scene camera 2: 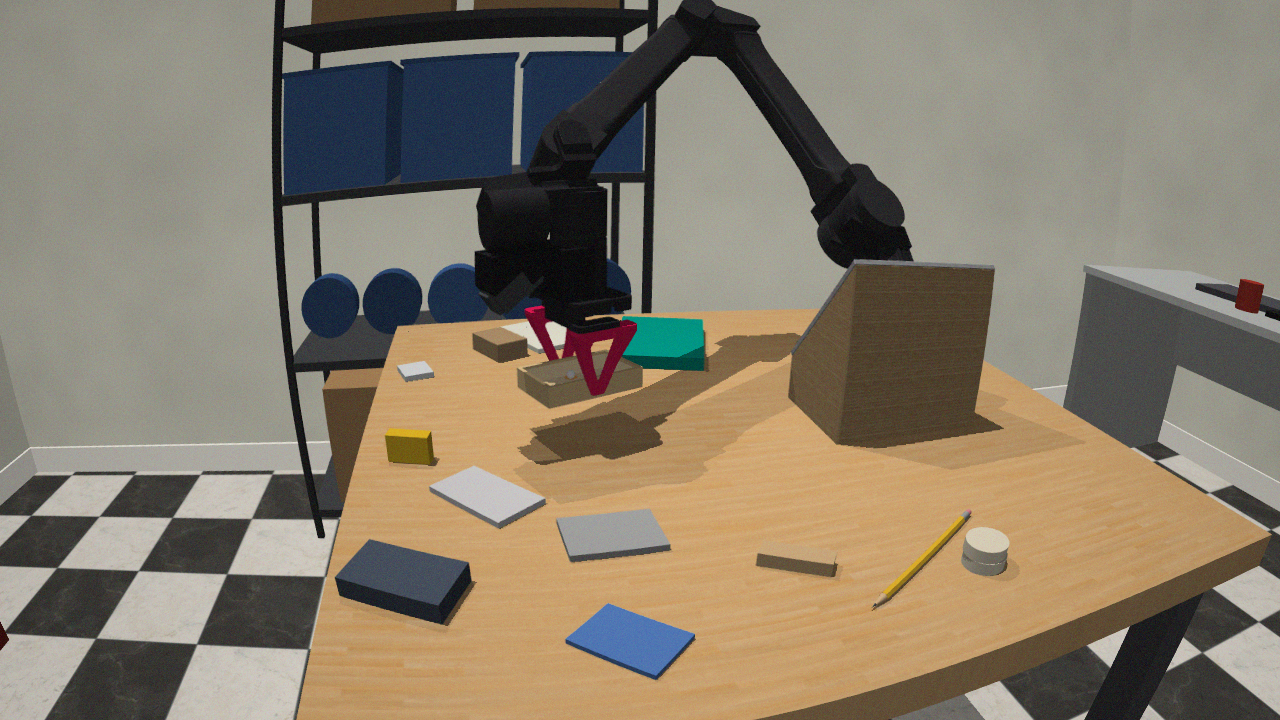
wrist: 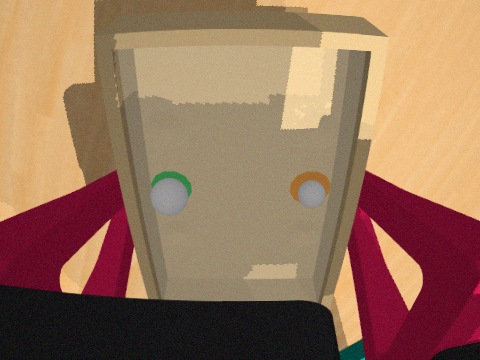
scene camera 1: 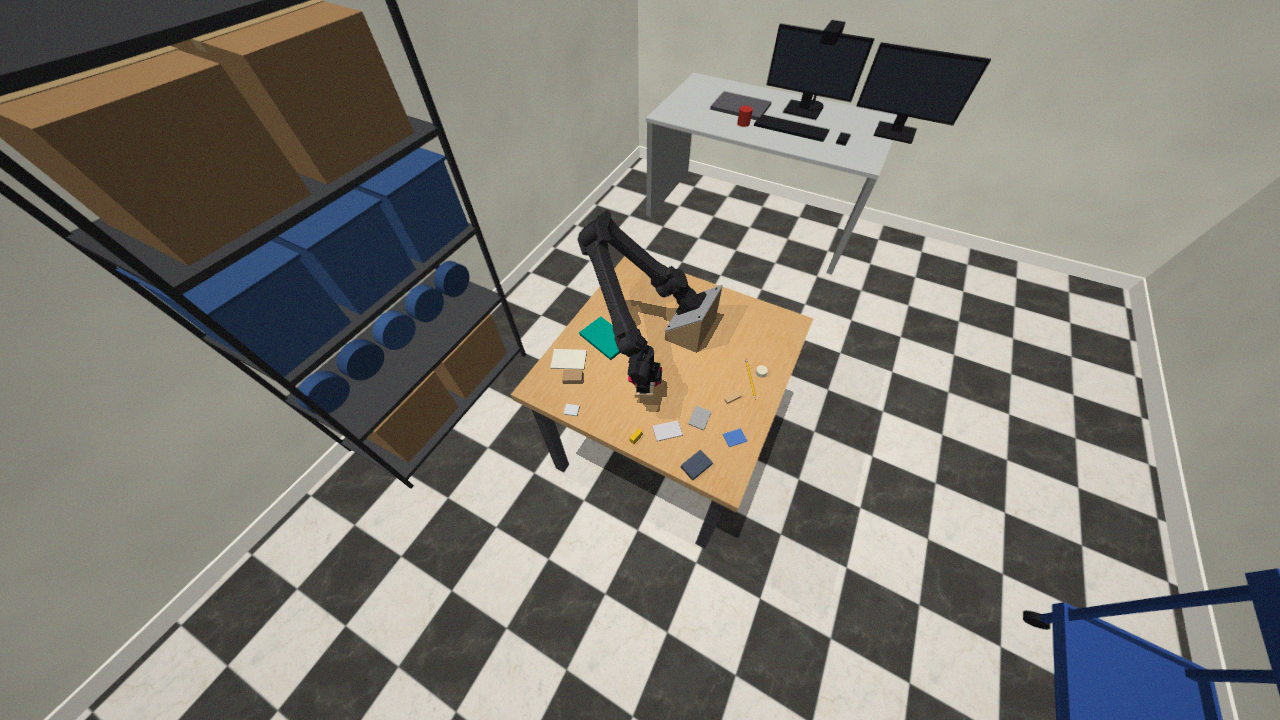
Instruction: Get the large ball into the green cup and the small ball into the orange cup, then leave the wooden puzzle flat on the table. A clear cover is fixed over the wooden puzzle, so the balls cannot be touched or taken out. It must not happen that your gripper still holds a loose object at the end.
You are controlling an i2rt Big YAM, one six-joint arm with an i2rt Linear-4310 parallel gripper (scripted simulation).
Scene:
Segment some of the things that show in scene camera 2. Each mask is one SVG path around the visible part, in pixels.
My gripper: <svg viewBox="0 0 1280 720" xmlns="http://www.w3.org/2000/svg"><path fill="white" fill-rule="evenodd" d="M607 237L600 241L584 241L584 247L595 246L595 297L561 302L534 290L529 295L529 298L540 299L541 306L525 309L525 316L549 361L559 359L545 327L546 323L555 322L567 328L562 358L573 356L575 351L592 396L605 393L620 358L637 331L637 323L630 320L620 321L612 317L585 320L586 317L592 317L594 314L611 313L611 306L614 307L616 312L632 309L632 295L607 287ZM613 339L599 380L597 380L591 347L594 342ZM550 237L551 245L558 246L559 242L561 247L577 247L577 242L560 242L560 239L556 240Z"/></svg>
A wooden puzzle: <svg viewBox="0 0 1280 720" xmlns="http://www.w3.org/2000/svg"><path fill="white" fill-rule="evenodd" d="M517 367L518 388L549 409L643 387L643 367L623 357L620 358L605 393L592 396L576 355ZM607 349L591 352L597 380L600 378L609 353Z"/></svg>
A teal block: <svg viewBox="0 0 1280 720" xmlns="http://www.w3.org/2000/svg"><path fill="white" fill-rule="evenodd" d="M622 317L621 321L630 320L637 323L637 331L623 353L623 358L647 369L704 371L703 319Z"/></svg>

